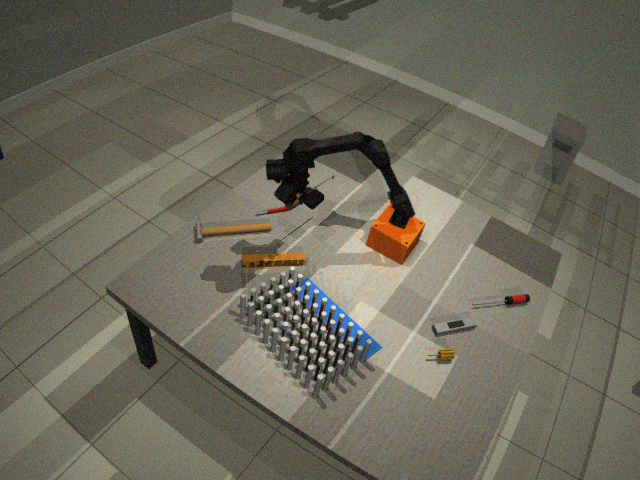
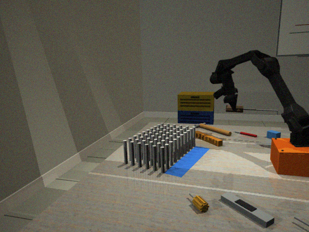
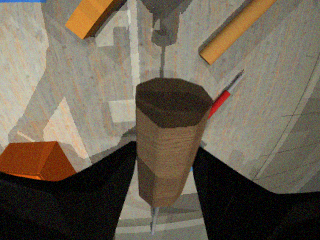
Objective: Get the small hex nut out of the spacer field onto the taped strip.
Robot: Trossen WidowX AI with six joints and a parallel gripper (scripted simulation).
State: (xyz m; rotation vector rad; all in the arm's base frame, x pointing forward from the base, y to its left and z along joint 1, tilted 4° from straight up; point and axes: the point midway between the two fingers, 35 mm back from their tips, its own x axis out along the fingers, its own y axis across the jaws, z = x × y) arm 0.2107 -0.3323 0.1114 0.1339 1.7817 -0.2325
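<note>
Right now the blue taped strip is 290 mm to the left of my gripper tip, 240 mm ahead of it and 180 mm below it. Also, from my gripper tip: orange bar 170 mm below, 150 mm ahead, 10 mm to the left; then wooden-handled tool 100 mm behind, 20 mm to the left; then blue cube 230 mm behind, 160 mm below, 60 mm to the right.
</note>
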